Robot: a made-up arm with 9 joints.
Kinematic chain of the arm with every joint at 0, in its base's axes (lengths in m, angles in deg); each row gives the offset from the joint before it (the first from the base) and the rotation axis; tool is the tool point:
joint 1: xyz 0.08 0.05 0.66 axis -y
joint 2: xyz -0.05 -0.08 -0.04 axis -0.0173 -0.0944 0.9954
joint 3: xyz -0.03 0 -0.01 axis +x
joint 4: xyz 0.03 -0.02 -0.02 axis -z
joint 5: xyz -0.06 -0.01 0 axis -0.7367 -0.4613 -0.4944
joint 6: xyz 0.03 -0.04 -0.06 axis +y
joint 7: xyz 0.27 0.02 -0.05 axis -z
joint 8: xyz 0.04 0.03 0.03 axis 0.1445 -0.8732 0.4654
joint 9: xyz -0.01 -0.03 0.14 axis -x
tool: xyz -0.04 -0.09 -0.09
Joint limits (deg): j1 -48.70..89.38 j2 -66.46..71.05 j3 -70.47..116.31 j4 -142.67..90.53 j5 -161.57..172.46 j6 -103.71..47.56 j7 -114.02..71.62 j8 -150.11..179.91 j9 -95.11..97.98
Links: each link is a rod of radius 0.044 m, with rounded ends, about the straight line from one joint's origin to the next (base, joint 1, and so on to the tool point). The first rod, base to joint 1, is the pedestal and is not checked.
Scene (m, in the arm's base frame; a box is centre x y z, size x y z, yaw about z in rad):
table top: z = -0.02
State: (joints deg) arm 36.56 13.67 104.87 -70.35 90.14 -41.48 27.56 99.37 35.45
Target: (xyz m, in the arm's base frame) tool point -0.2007 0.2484 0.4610
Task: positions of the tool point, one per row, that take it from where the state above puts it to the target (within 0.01 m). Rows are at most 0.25 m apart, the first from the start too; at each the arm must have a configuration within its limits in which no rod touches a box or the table.
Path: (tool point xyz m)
1: 0.2506 -0.2433 0.4688
2: 0.2968 -0.1615 0.4425
3: 0.2815 -0.0361 0.3778
4: 0.1747 0.0997 0.3242
5: -0.0065 0.2060 0.3410
6: -0.2007 0.2484 0.4610

